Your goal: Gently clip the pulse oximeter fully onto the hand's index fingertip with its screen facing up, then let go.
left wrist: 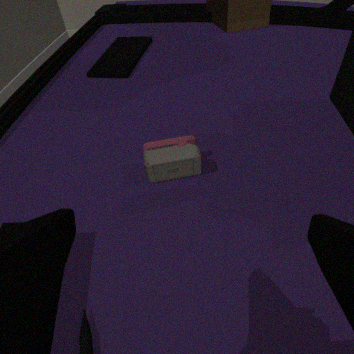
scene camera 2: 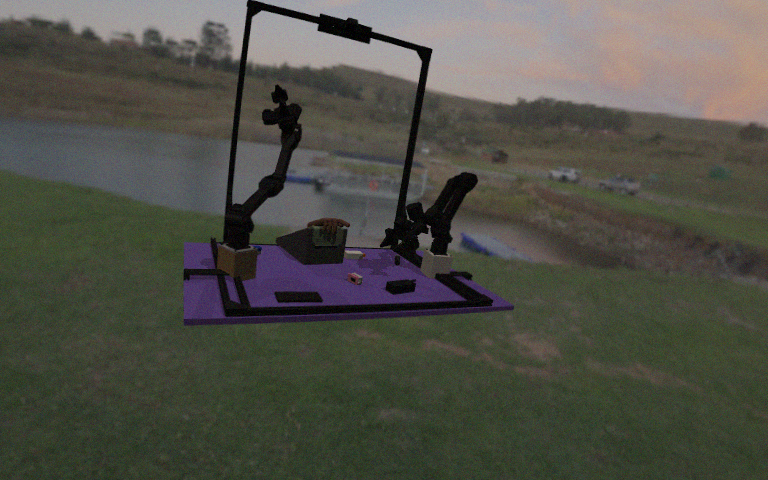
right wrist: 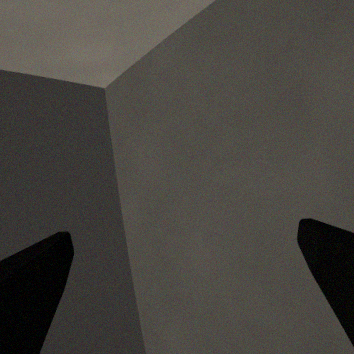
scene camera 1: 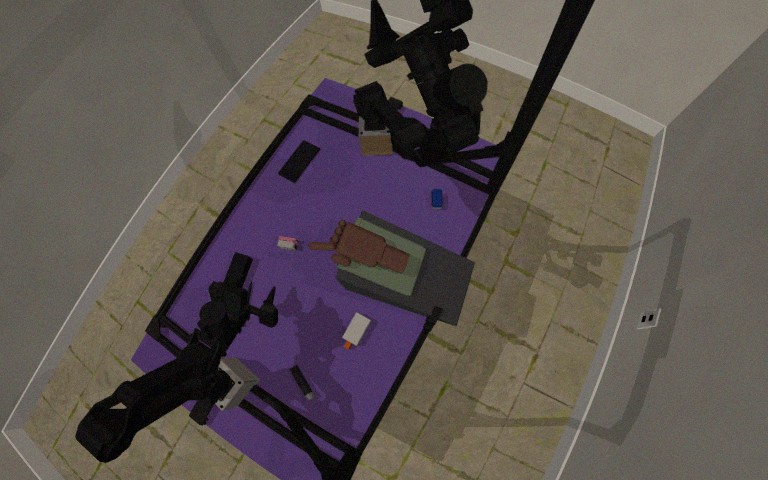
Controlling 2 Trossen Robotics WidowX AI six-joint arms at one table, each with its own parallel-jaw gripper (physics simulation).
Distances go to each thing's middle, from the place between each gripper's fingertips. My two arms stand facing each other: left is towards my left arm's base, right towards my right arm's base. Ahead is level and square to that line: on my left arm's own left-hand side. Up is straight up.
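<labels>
The pulse oximeter [left wrist: 175,157] is 110 mm below my left hand, 140 mm to the right of it and 40 mm ahead of it. As for the dark grey plate [scene camera 1: 444,276], I find it 90 mm below my left hand, 330 mm behind it and 220 mm to the right of it.
My right hand is 62 cm above the dark grey plate, 25 cm to the right of it and 15 cm beyond it. The pulse oximeter, counted from my right hand, is 65 cm below, 33 cm to the left and 22 cm ahead.
</labels>
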